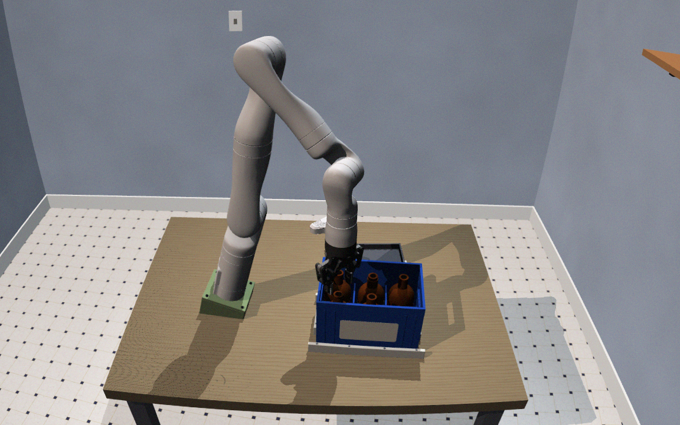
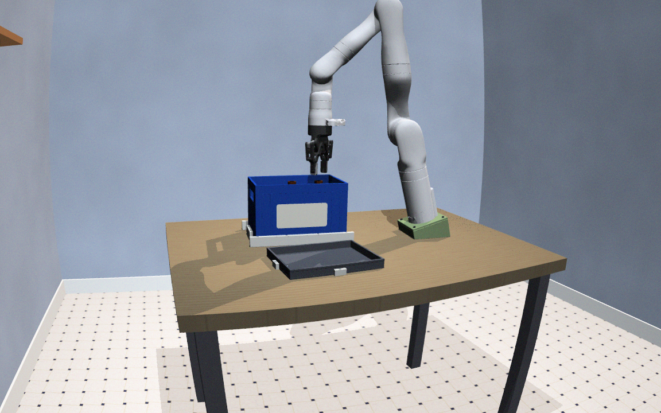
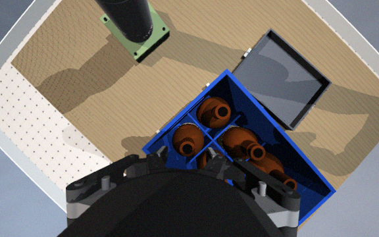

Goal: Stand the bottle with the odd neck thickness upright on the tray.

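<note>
Now: the blue crate 9 cm ahead of my hand, 3 cm to the left of it and 12 cm below it. From my hand the other things lie so: dark grey tray (12 cm ahead, 30 cm to the left, 19 cm below).
</note>
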